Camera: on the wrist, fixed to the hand. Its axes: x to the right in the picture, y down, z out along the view.
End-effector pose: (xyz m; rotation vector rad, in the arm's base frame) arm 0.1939 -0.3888 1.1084 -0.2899 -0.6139 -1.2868
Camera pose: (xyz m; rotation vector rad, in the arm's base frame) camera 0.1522 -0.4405 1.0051 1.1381 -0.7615 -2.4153
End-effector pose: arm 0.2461 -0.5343 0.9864 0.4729 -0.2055 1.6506
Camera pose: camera 0.2955 -0.5065 0.8775 0.4403 0.8069 0.2113
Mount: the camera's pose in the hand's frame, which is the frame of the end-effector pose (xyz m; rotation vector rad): -0.0241 -0.0675 -0.0997 0.5513 0.4522 -1.5403
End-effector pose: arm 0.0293 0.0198 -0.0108 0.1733 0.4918 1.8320
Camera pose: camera 0.0603 -0.0110 -0.1256 -0.2304 1.0432 0.1823
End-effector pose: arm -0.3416 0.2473 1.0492 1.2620 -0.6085 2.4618
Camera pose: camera -0.3664 0.3535 0.9928 0.6925 0.9181 1.3846
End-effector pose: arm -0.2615 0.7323 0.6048 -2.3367 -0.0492 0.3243
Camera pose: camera -0.2560 0.7079 0.7250 -1.2336 -1.2442 -0.8322
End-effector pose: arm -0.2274 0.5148 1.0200 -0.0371 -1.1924 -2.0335
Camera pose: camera -0.2191 0.4721 0.9052 -1.5743 1.2253 1.8965
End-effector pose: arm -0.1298 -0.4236 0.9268 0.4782 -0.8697 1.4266
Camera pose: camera -0.0395 -0.3729 0.8608 0.8990 0.3593 0.2290
